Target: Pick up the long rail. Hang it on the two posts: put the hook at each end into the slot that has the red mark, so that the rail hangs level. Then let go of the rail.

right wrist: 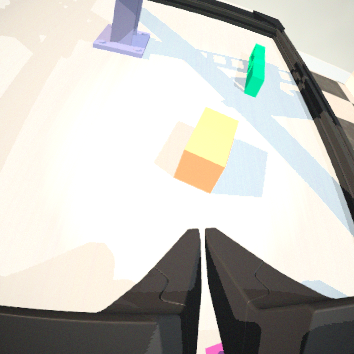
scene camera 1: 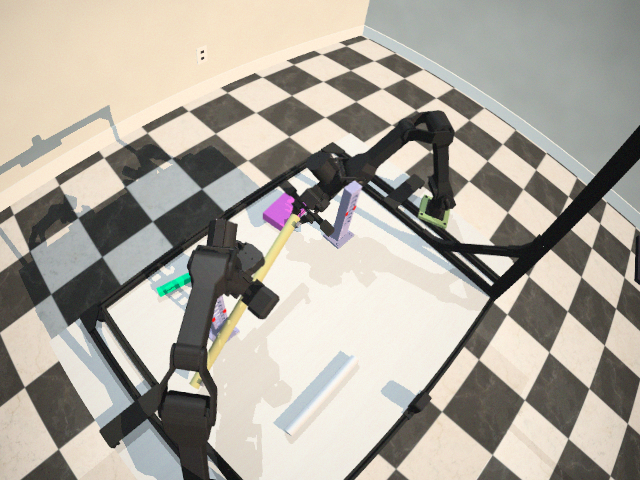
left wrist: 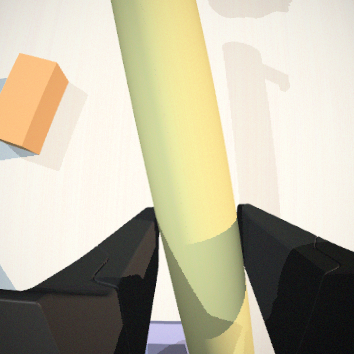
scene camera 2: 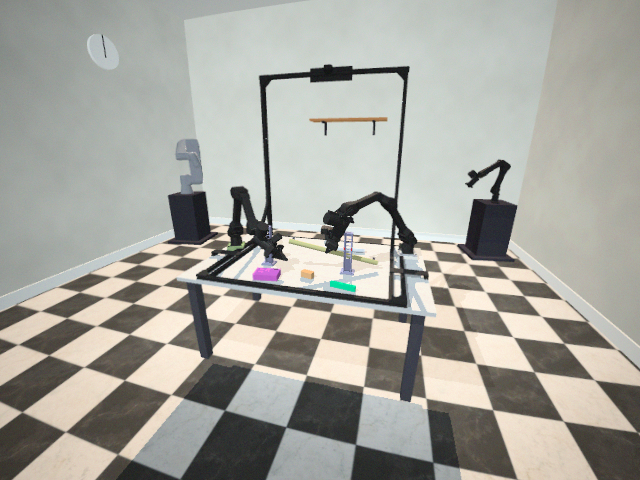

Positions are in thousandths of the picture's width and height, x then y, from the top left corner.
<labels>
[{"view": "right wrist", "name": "right gripper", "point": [569, 674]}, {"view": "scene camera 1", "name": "left gripper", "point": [398, 601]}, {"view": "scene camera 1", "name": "right gripper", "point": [445, 482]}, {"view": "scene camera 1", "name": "long yellow rail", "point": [459, 464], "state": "held by the left gripper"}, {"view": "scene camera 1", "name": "magenta block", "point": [435, 445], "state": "on the table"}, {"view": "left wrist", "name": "left gripper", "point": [558, 612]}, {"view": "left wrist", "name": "long yellow rail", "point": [470, 188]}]
</labels>
